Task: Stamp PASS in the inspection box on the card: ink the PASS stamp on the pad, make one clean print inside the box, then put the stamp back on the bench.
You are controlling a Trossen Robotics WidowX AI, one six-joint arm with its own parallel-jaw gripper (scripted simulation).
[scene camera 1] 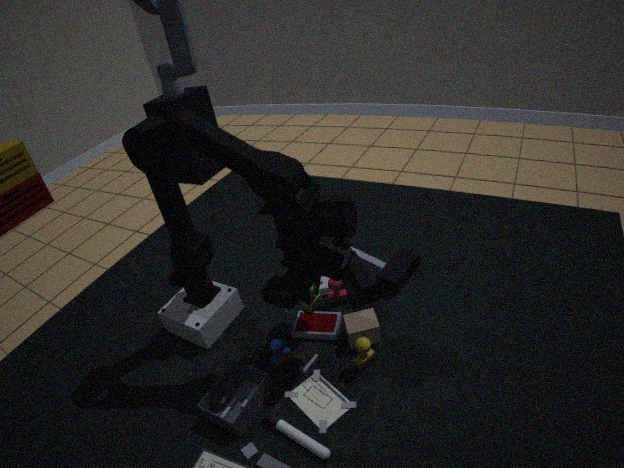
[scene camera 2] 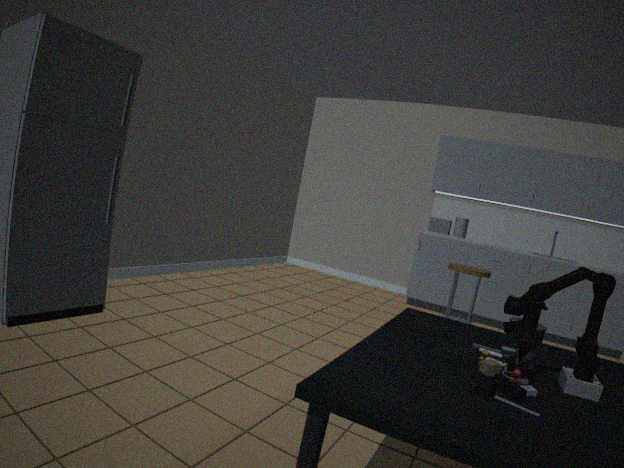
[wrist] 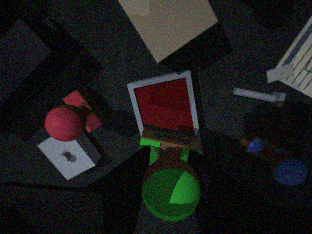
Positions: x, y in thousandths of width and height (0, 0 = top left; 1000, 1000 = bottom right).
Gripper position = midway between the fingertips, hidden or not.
My gripper shows in scene camera 1 (499, 640), in scene camera 2 (833, 766) and in the wrist view (543, 660).
